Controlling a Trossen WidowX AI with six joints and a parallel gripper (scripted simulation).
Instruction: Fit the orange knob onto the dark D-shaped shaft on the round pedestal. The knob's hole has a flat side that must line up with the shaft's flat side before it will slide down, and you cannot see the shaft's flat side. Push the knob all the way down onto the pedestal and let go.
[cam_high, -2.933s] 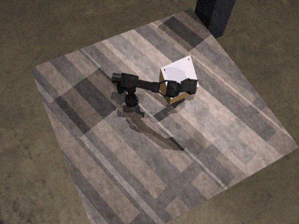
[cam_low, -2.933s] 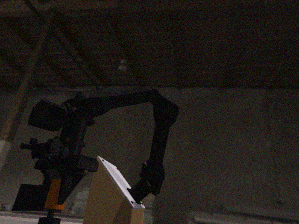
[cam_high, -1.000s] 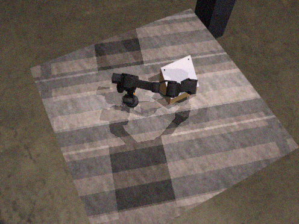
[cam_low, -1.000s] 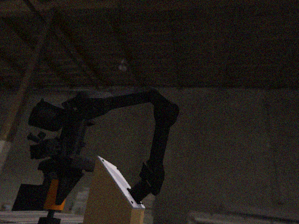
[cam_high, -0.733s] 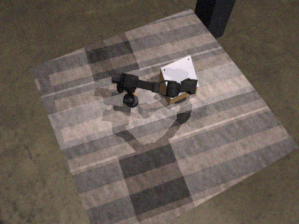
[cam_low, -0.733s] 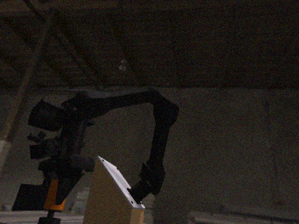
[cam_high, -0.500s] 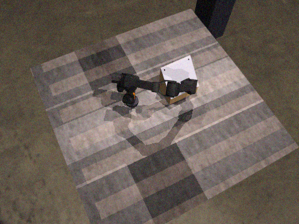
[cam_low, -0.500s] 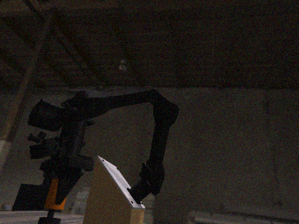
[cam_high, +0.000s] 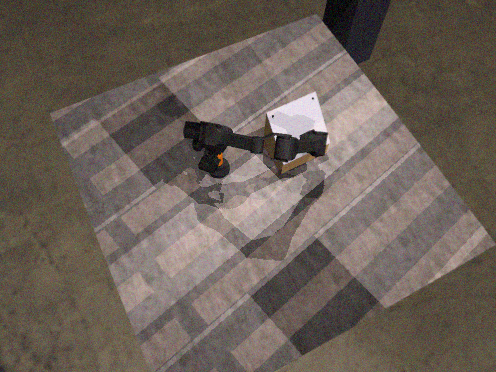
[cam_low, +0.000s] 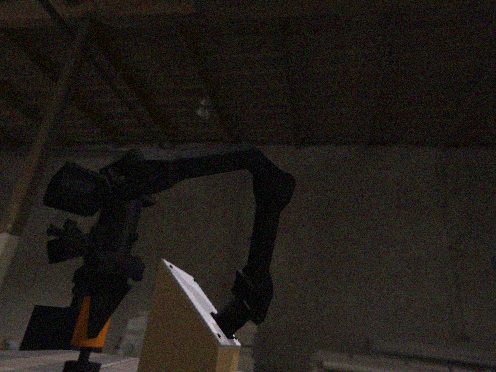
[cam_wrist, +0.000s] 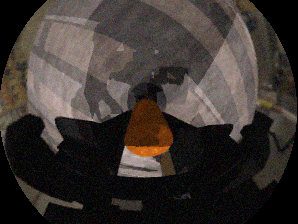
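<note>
The orange knob is 20 mm above my gripper tip. The rest, counted from my gripper tip: dark pedestal: 40 mm below.
</note>
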